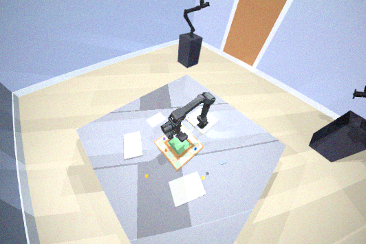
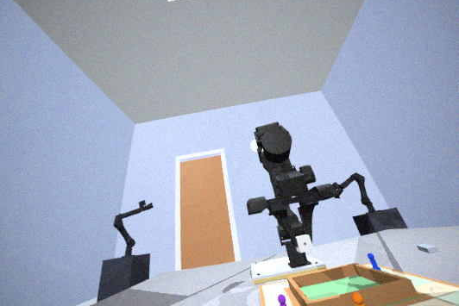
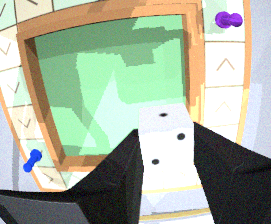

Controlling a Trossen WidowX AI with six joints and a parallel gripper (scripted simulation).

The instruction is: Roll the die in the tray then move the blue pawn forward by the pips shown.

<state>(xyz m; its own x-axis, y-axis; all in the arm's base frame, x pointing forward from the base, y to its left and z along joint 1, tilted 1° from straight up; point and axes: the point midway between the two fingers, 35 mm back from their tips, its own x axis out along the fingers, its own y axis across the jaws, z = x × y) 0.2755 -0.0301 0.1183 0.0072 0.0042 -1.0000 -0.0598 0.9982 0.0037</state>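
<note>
Now: gripper tip 150 mm to the right of the blue pawn, 80 mm past it and 70 mm above it. From my gripper tip the other things lie so: purple pawn: 70 mm to the right, 70 mm below, 60 mm ahead; white die: right at my gripper tip; orange pawn: 110 mm ahead, 70 mm below, 20 mm to the left.
</note>
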